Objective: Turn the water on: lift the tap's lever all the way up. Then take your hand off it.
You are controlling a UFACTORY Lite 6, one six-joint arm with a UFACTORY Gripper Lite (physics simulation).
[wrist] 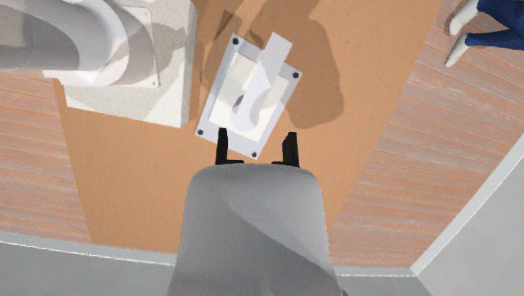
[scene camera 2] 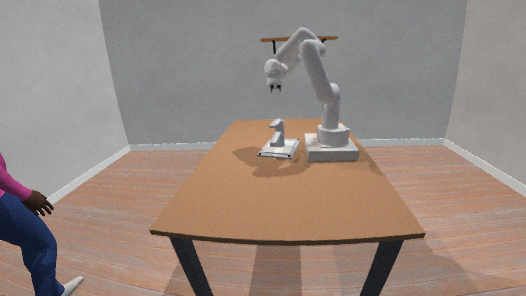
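Where they show: hand at its tool point: (wrist: pixel 256 150) (scene camera 2: pixel 275 89); arm's base at its link origin: (wrist: pixel 121 49) (scene camera 2: pixel 329 142).
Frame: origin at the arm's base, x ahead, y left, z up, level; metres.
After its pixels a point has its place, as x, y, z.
The light grey tap (scene camera 2: pixel 278 134) @(0.243, -0.043, 0.042) (wrist: pixel 255 92) @(0.246, -0.053, 0.105) stands on a pale base plate (scene camera 2: pixel 262 153) @(0.326, -0.023, -0.042) (wrist: pixel 212 107) @(0.155, -0.105, -0.043) with dark corner dots. In the scene view a flat arm (scene camera 2: pixel 275 123) juts left from the top of its column, and a lower arm (scene camera 2: pixel 275 141) @(0.263, 0.013, 0.029) slopes out beneath it. In the wrist view the flat end points up the picture. The lever's exact angle is hard to tell. My gripper (scene camera 2: pixel 276 90) @(0.243, -0.076, 0.256) (wrist: pixel 257 133) @(0.243, -0.076, 0.256) is open and empty, well above the tap and apart from it. Its two black fingers stand apart in the wrist view.
My robot base (scene camera 2: pixel 332 153) @(0.019, 0.102, -0.013) (wrist: pixel 172 102) @(0.083, -0.092, 0.001) stands right of the tap in the scene view, close to the plate. Both are on the brown table (scene camera 2: pixel 290 210) @(0.256, 0.409, -0.051) (wrist: pixel 145 195) @(-0.052, -0.375, -0.051). A person (scene camera 2: pixel 30 235) (wrist: pixel 507 22) is beside the table. A shelf (scene camera 2: pixel 271 39) is on the back wall.
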